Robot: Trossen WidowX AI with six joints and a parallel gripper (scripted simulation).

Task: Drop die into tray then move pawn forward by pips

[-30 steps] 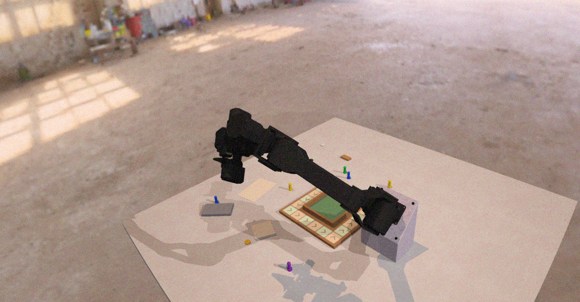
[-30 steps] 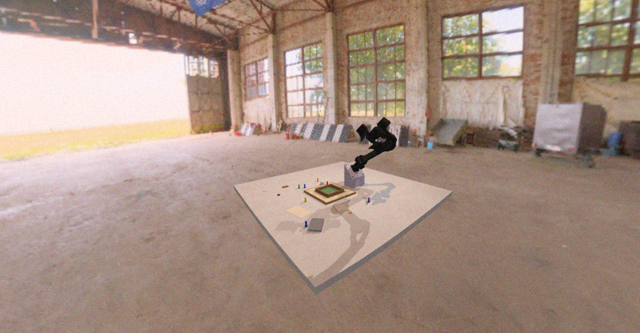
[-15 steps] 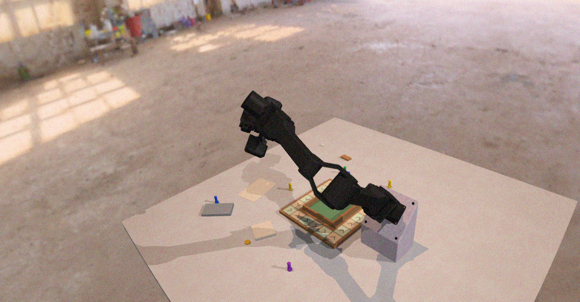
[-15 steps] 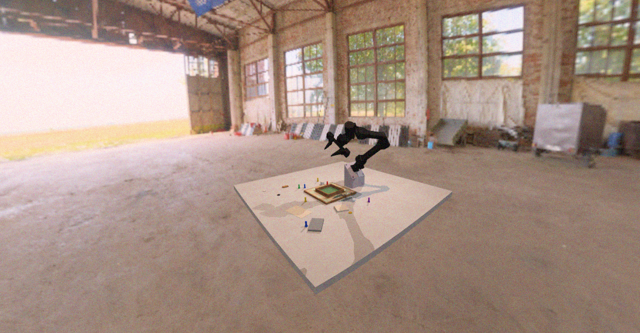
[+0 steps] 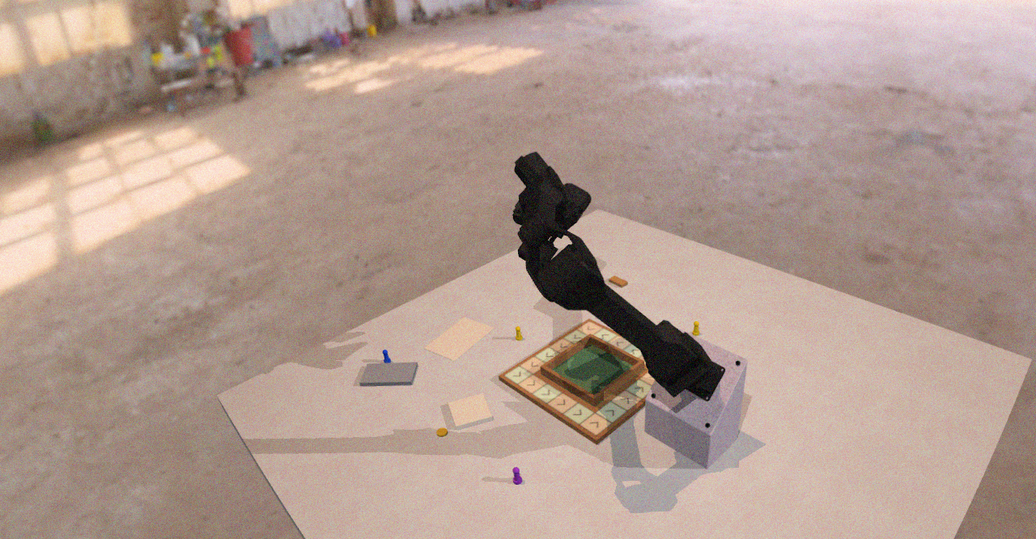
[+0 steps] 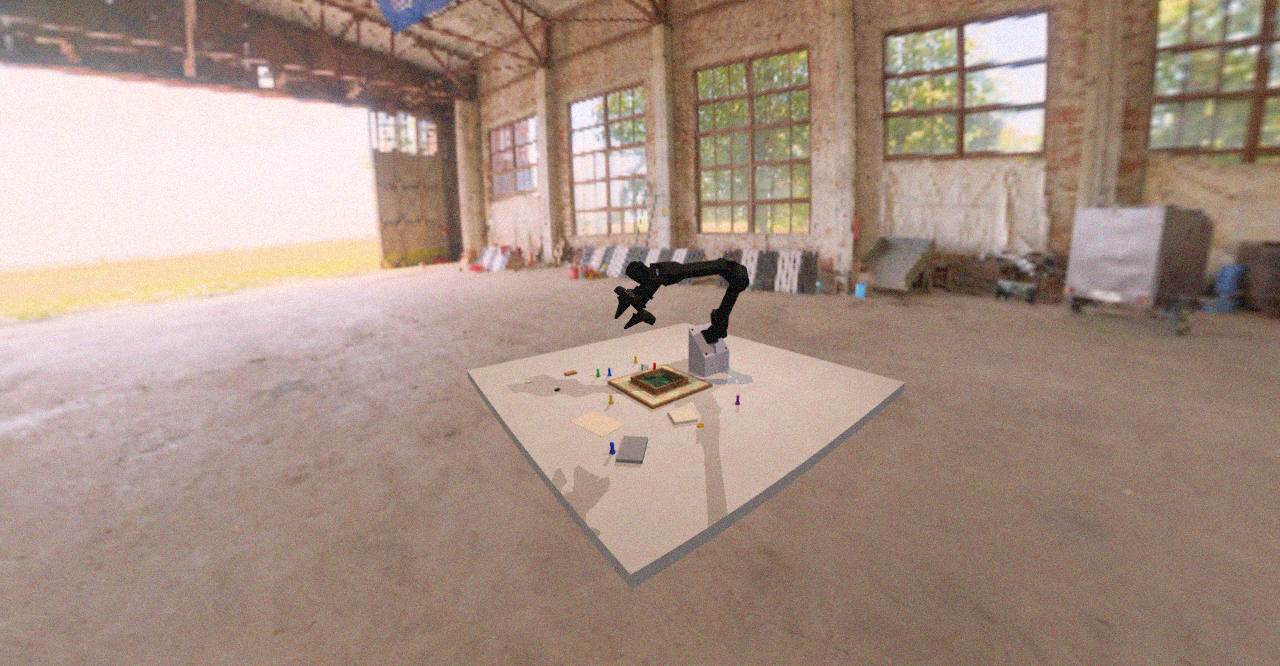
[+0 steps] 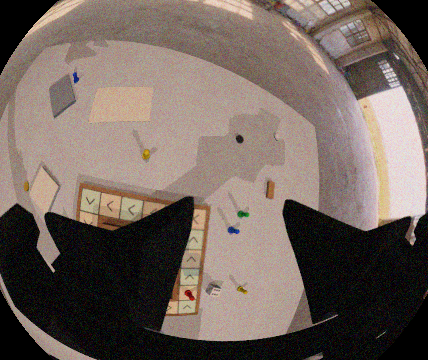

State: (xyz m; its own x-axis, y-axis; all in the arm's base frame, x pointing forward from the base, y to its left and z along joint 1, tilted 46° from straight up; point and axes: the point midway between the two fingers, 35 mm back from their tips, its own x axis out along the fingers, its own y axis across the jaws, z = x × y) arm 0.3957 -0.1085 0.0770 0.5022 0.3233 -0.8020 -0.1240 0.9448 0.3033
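The white die lies 25 cm below my gripper tip, 20 cm behind it and 14 cm to the right of it. From my gripper tip the other things lie so: green dice tray: 25 cm below, 14 cm behind, 4 cm to the left; then green pawn: 25 cm below, 19 cm to the right; then red pawn: 23 cm below, 20 cm behind, 7 cm to the right.
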